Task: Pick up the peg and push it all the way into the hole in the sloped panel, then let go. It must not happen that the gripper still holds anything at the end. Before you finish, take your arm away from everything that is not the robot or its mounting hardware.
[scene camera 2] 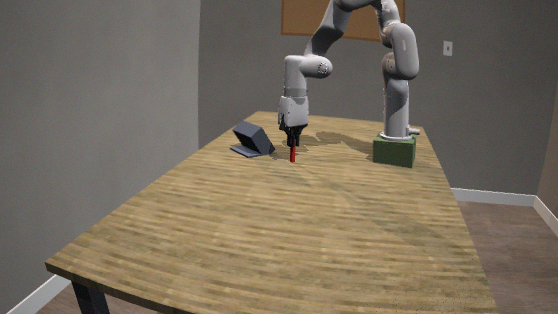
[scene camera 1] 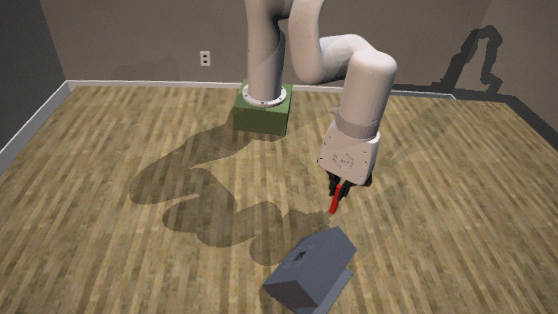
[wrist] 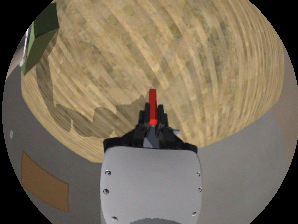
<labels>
The gripper shows in scene camera 2, in scene camera 1 and in the wrist view [152, 110]. The same spot on the gripper: [scene camera 2: 294, 132] is [scene camera 1: 337, 178].
</labels>
